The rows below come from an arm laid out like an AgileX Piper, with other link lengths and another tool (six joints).
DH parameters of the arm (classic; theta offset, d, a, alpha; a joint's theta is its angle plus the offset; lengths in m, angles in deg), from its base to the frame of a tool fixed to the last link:
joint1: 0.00 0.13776 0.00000 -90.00
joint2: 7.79 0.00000 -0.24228 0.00
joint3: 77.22 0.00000 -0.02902 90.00
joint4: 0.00 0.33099 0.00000 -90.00
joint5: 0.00 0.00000 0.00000 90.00
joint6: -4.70 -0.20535 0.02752 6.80
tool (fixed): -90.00 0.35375 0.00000 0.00
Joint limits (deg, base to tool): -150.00..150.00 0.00..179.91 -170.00..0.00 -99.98..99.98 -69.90..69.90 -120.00..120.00
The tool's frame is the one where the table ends.
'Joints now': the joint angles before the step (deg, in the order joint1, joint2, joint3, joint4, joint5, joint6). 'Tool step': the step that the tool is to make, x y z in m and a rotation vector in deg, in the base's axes. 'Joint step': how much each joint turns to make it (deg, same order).
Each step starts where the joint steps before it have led.
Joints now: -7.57 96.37 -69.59 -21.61 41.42 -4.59
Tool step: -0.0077 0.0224 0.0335 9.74 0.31 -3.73
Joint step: 0.59 -3.01 -4.92 11.90 9.40 -1.98
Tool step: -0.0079 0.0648 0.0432 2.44 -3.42 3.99
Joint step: 8.68 -6.41 -0.46 0.75 4.19 4.40
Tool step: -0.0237 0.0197 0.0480 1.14 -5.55 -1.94
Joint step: 3.60 -7.46 0.00 -2.26 2.77 6.10
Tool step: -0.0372 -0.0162 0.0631 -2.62 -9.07 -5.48
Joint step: 0.09 -9.53 0.00 -6.90 2.04 5.69
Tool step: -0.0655 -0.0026 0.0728 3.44 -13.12 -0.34
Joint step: 0.00 -14.52 0.00 1.65 1.38 0.68
